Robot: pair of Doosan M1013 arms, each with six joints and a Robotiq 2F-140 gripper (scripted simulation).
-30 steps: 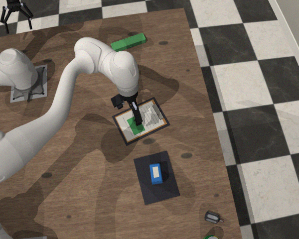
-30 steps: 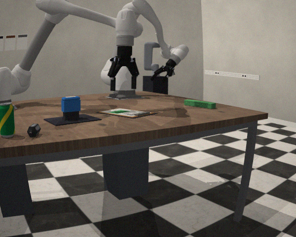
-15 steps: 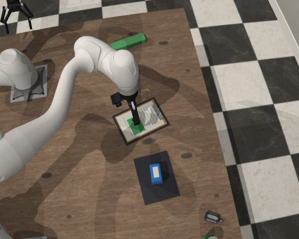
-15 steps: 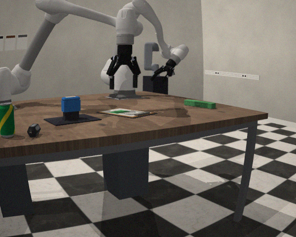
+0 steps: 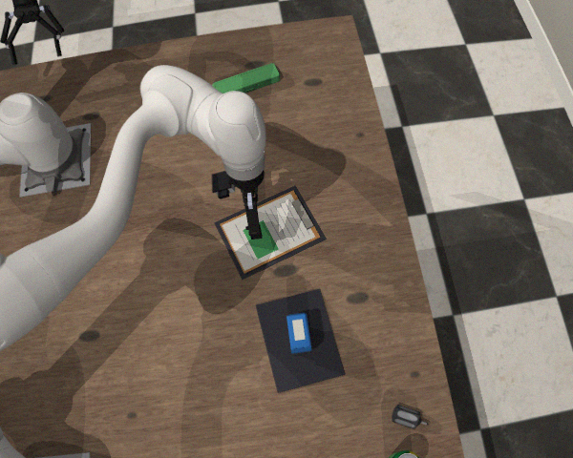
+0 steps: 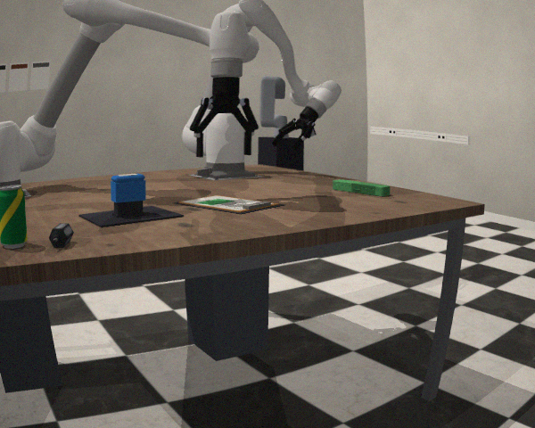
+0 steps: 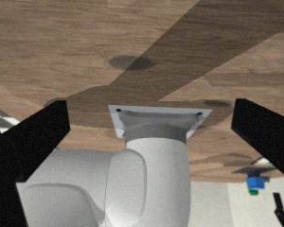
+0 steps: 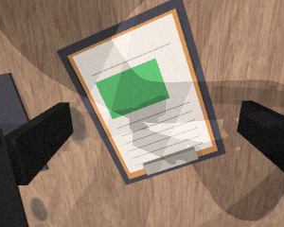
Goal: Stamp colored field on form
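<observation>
Right now the blue stamp is 31 cm to the right of my right hand, 9 cm below it and 7 cm ahead of it. Also, from my right hand: dark mat (31 cm to the right, 14 cm below, 7 cm ahead).
</observation>
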